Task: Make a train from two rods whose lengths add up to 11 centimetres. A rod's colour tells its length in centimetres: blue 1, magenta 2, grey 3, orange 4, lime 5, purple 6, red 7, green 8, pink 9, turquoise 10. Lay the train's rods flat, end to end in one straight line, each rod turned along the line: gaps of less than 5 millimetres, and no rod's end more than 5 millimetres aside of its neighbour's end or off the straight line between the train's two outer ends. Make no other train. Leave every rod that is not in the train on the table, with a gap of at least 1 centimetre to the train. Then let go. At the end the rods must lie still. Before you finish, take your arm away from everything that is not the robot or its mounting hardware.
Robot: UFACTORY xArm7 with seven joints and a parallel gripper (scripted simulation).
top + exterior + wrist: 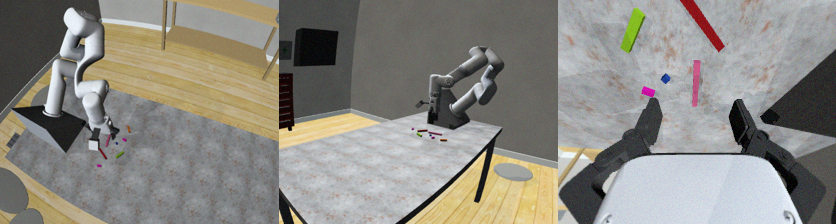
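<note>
My gripper is now 10 mm past the pink rod, 20 mm to the right of it and 80 mm above it. From my hand the other things lie so: red rod 10 mm ahead, 70 mm to the right, 80 mm below; blue rod 40 mm ahead, 20 mm to the left, 80 mm below; lime rod 90 mm ahead, 30 mm to the right, 80 mm below.
</note>
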